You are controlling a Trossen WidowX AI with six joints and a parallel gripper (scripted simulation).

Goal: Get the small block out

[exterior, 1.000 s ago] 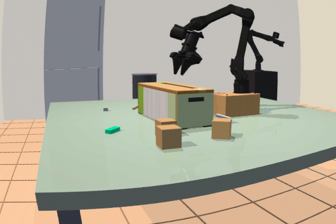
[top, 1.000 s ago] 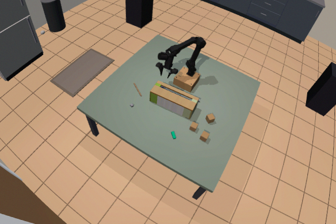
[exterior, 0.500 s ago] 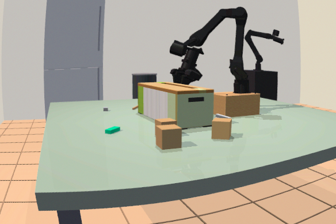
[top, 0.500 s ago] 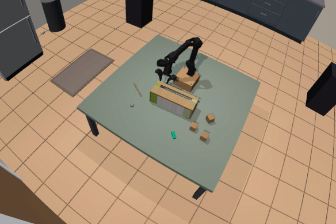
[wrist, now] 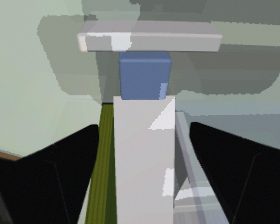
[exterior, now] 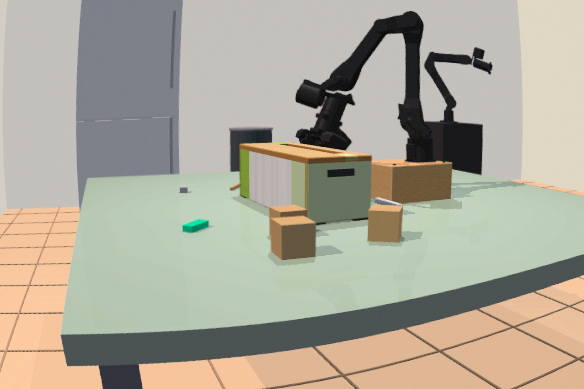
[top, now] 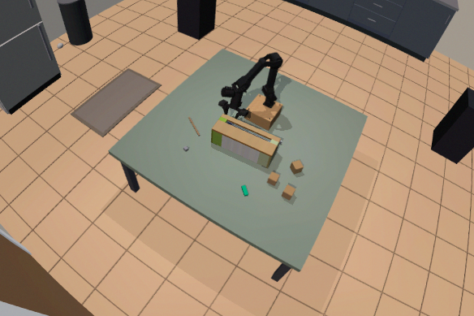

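The blue block is 40 mm below my gripper tip and 20 mm behind it. The rest, counted from my gripper tip: grey cube (310 mm ahead, 110 mm to the right, 50 mm below); wooden stick (180 mm to the right, 140 mm ahead, 60 mm below); box (160 mm to the left, 50 mm ahead).
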